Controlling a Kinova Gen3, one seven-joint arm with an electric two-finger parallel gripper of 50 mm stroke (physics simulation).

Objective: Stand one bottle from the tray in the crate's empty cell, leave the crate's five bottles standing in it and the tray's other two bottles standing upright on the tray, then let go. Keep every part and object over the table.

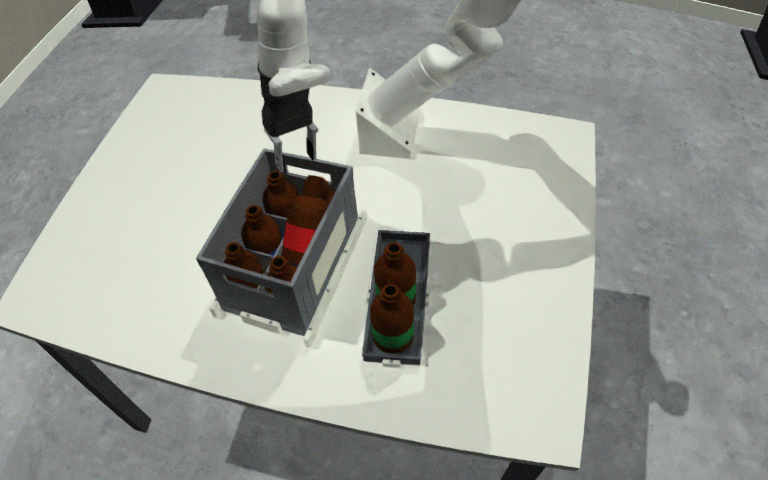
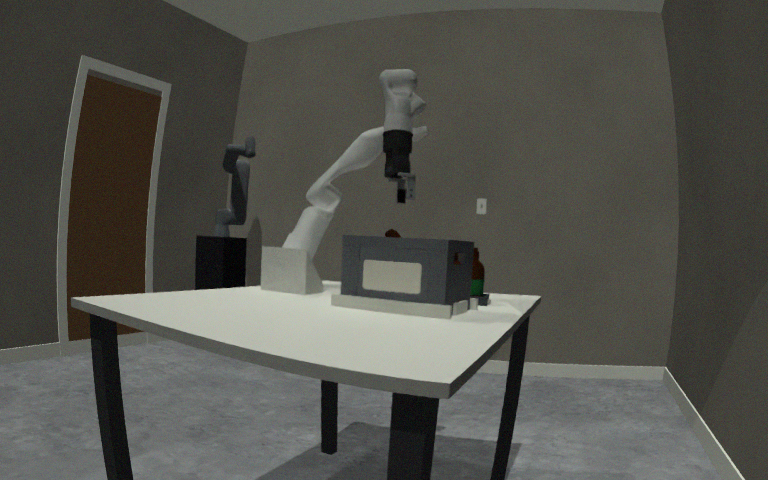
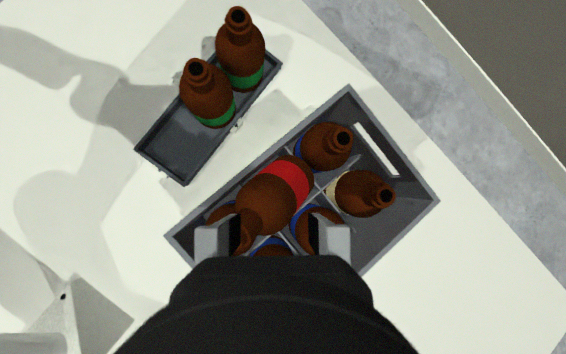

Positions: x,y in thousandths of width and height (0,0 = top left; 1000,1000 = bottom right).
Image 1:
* my gripper: 386,339
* red-banded brown bottle: 398,443
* green-banded bottle: 515,557
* green-banded bottle: 511,657
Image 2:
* my gripper: 528,420
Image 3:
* my gripper: 485,643
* red-banded brown bottle: 473,572
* green-banded bottle: 363,253
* green-banded bottle: 423,126
